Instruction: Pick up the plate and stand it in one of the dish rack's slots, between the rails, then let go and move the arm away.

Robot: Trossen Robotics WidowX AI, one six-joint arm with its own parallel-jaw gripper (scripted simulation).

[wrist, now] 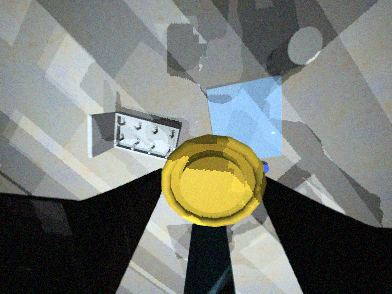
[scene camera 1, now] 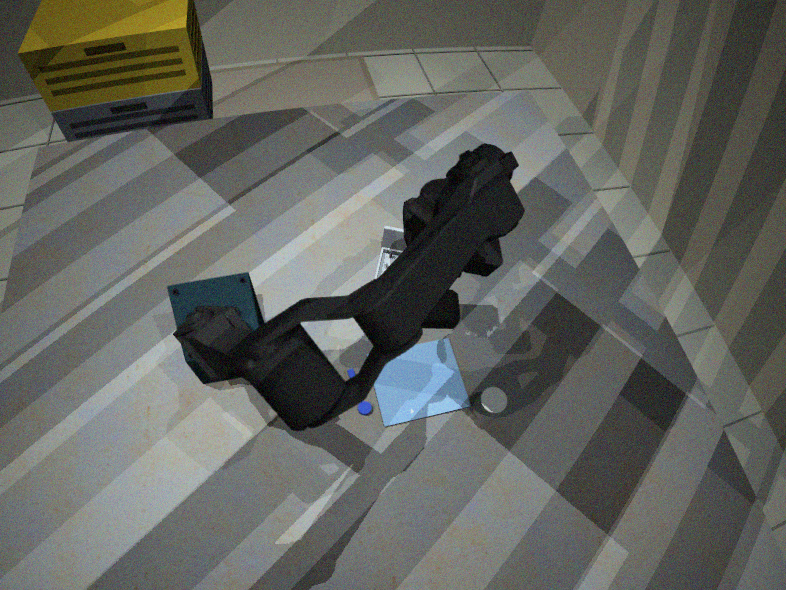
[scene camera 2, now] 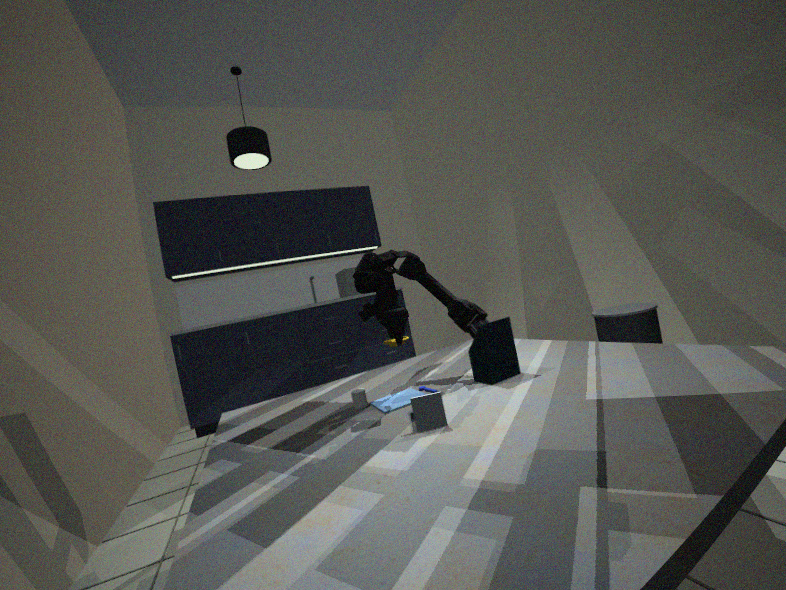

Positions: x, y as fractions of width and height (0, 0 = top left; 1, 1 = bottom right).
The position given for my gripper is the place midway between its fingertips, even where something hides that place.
Note:
My gripper (scene camera 2: 0.51, 0.58) holds a yellow plate (wrist: 0.54, 0.61). I also see a dish rack (scene camera 2: 0.55, 0.70) and a white cup (wrist: 0.78, 0.16).
The dish rack also shows in the wrist view (wrist: 0.35, 0.46) and in scene camera 1 (scene camera 1: 0.50, 0.41). My gripper is seen too in the wrist view (wrist: 0.54, 0.60).

